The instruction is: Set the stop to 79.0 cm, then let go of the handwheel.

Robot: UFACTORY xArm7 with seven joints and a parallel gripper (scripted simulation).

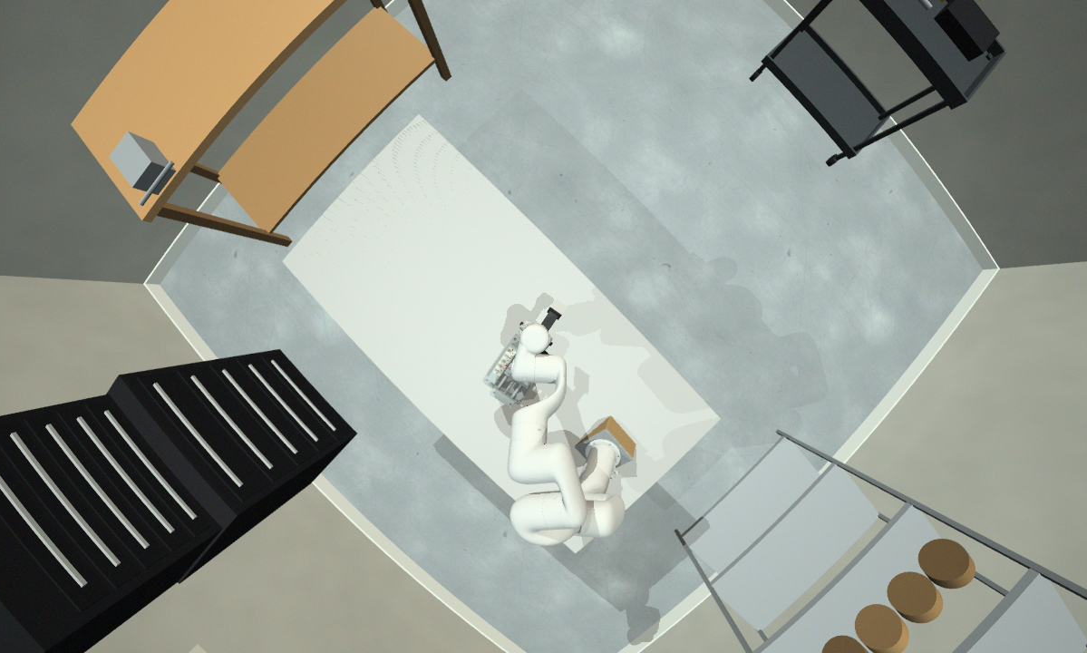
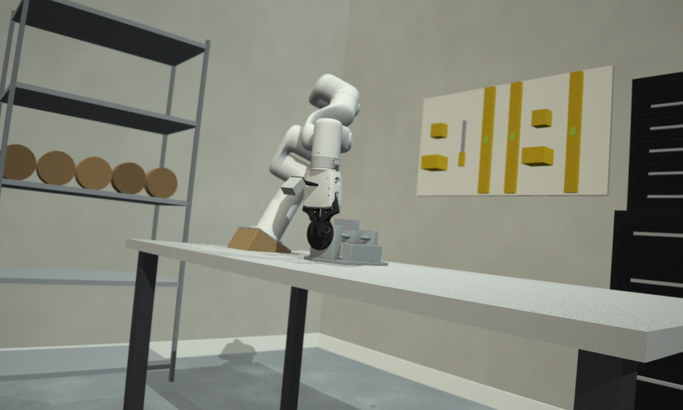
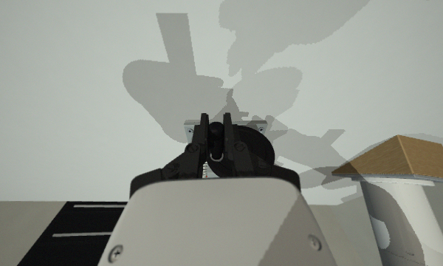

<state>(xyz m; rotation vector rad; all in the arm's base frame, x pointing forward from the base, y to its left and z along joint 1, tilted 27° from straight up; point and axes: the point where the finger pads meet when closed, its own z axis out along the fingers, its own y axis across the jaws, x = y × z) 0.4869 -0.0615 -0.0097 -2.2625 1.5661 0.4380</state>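
Right now my hand is 1 cm past the black handwheel and 2 cm to the right of it.
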